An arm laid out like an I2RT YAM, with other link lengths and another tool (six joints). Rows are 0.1 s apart.
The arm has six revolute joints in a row. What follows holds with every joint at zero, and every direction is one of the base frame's.
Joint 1 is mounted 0.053 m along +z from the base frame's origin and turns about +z.
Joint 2 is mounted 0.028 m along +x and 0.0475 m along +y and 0.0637 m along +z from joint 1 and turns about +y.
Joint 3 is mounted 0.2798 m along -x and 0.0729 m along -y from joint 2 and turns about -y.
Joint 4 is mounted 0.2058 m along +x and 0.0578 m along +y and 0.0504 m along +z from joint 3 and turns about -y.
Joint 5 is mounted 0.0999 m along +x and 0.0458 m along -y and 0.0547 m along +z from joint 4 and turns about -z.
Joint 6 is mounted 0.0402 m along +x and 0.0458 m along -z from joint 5 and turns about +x.
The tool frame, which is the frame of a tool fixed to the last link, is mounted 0.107 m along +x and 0.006 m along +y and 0.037 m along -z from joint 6; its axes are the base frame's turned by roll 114.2, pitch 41.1 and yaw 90 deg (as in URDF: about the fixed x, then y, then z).
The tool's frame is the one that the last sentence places.
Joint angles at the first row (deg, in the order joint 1, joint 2, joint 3, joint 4, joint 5, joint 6):
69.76 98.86 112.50 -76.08 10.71 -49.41
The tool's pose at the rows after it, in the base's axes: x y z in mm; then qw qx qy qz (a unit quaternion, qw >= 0):
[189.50 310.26 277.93 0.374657 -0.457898 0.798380 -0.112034]
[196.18 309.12 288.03 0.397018 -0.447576 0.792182 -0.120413]
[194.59 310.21 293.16 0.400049 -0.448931 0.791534 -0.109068]
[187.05 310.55 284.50 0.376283 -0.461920 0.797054 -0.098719]
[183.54 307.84 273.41 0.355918 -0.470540 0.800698 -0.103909]
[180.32 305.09 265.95 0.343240 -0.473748 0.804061 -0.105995]
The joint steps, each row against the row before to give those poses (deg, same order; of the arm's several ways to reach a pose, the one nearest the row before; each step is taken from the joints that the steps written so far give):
-0.23 -0.28 0.88 1.05 1.90 0.27
-0.09 -0.52 0.68 0.70 2.40 -0.75
-0.05 -0.34 0.83 -0.15 -0.98 -0.30
0.04 0.49 -0.18 -1.29 -2.77 0.52
-0.06 0.48 -1.22 -0.78 -1.02 0.35
0.04 -0.15 -1.56 -0.01 -0.64 0.52

